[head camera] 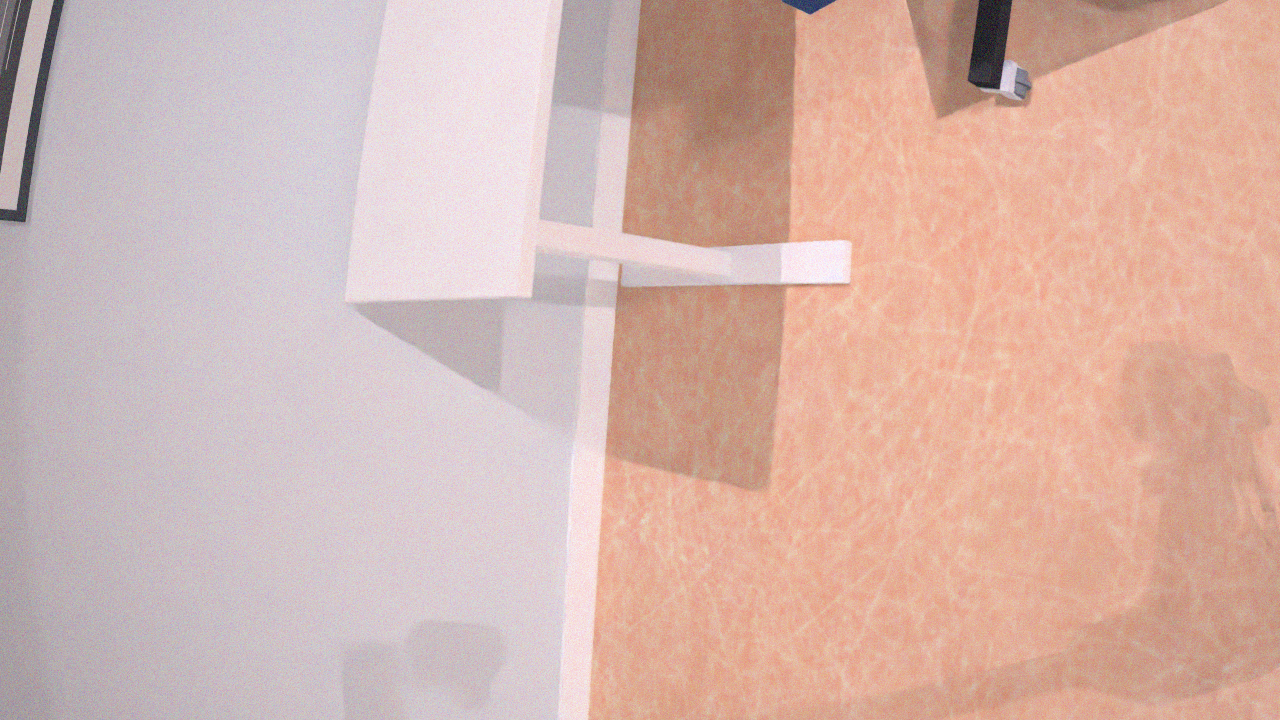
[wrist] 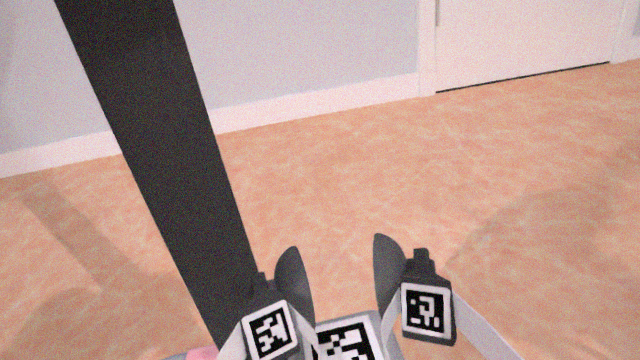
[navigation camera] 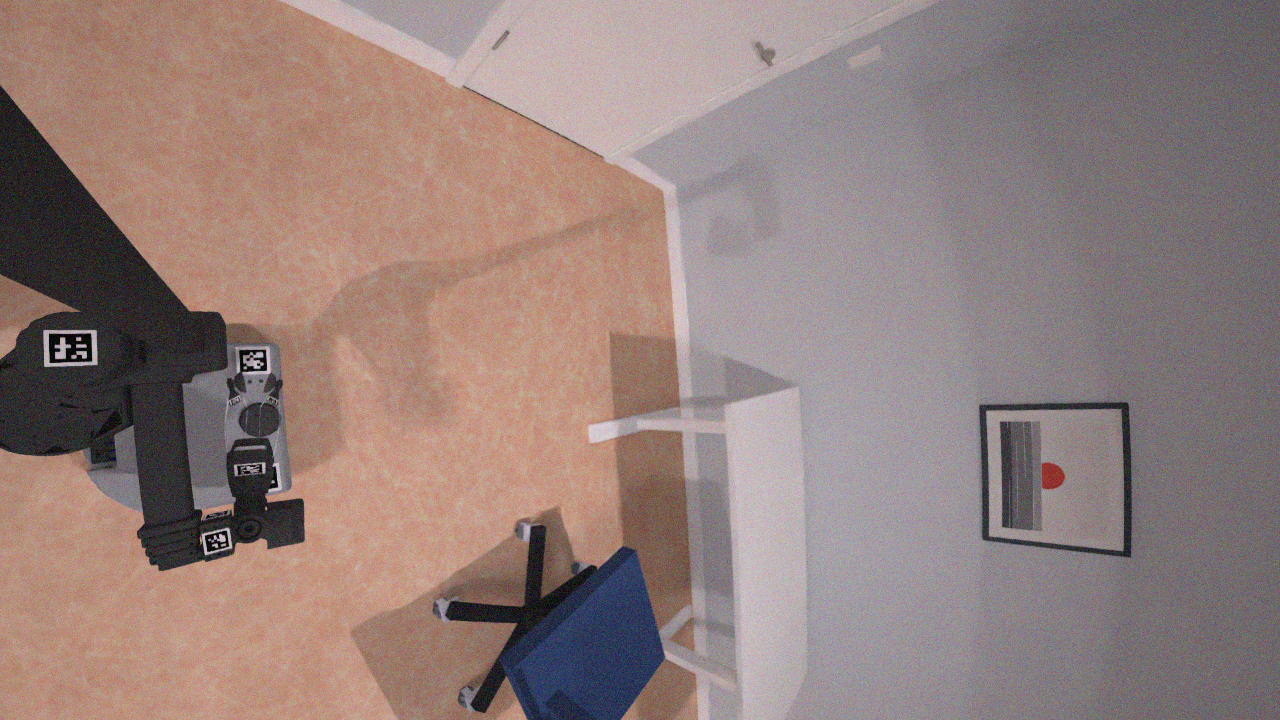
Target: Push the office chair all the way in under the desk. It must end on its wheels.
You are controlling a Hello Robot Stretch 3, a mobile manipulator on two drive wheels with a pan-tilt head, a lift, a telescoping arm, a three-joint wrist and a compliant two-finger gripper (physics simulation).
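Where they show: gripper, fingertip midpoint: [wrist: 339, 267] [navigation camera: 256, 373]; robot's base, origin of the base link: [navigation camera: 259, 416].
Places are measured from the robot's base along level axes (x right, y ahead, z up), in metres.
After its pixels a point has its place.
Note:
The office chair shows in the navigation view, with a blue seat [navigation camera: 595, 631] @(x 0.704, y 0.640, z 0.470 m), and is cut off by the bottom edge. Its black star base [navigation camera: 483, 612] @(x 0.708, y 0.480, z 0.107 m) is upright on casters, in front of the white desk [navigation camera: 769, 519] @(x 0.589, y 1.342, z 0.720 m) [head camera: 452, 152] @(x 0.347, y 1.332, z 0.720 m). The seat's right corner appears beside the desk's lower leg; whether they touch is unclear. In the head view, a blue seat corner [head camera: 810, 3] @(x 0.548, y 0.822, z 0.433 m) and one black base leg [head camera: 989, 42] @(x 0.579, y 0.709, z 0.107 m) with a caster [head camera: 1015, 80] @(x 0.525, y 0.691, z 0.055 m) show at the top. My gripper [wrist: 339, 267] @(x -0.096, y 0.004, z 0.286 m) [navigation camera: 256, 386] @(x -0.096, y 0.004, z 0.286 m) is open and empty, folded in over my base, left of the chair and apart from it.
The desk's nearer white leg [head camera: 814, 261] [navigation camera: 613, 430] has a foot reaching out over the floor. A white door [navigation camera: 626, 71] @(x -1.160, y 0.997, z 0.480 m) is at the top of the navigation view. A framed picture [navigation camera: 1020, 479] @(x 0.515, y 1.835, z 1.571 m) hangs above the desk. My black mast [wrist: 160, 165] @(x -0.116, y -0.070, z 0.355 m) crosses the wrist view.

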